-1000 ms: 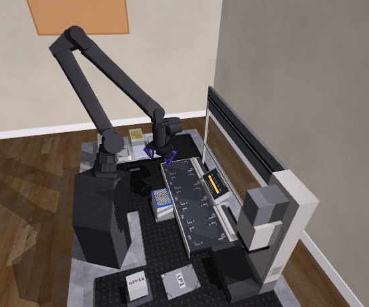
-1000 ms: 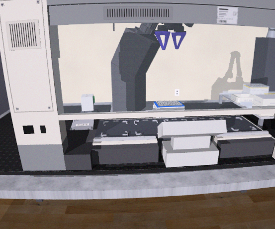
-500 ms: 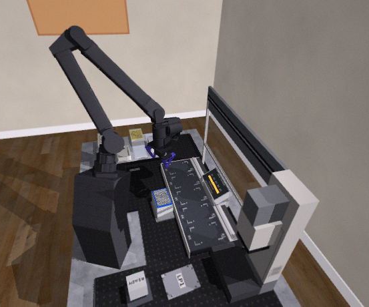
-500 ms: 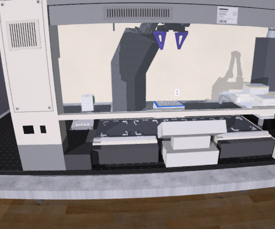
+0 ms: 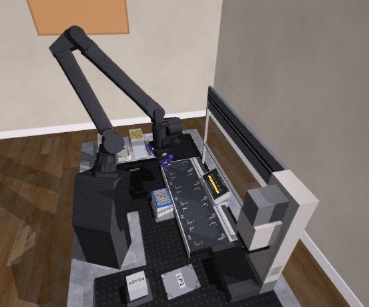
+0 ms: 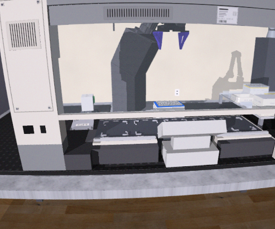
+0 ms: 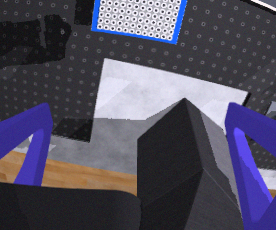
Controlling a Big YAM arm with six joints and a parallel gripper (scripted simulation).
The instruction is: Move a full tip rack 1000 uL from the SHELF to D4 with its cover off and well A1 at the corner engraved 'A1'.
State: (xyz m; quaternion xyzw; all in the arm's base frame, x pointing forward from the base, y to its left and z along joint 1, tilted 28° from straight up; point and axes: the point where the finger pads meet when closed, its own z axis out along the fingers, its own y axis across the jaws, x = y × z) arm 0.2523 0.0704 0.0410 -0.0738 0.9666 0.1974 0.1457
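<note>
The tip rack lies 270 mm below my hand, 10 mm to the right of it and 10 mm ahead of it. Round my hand: shelf label (380 mm to the left, 350 mm below, 100 mm behind); ready block (360 mm to the right, 270 mm below, 190 mm behind); regrip nest RG (350 mm below).
</note>
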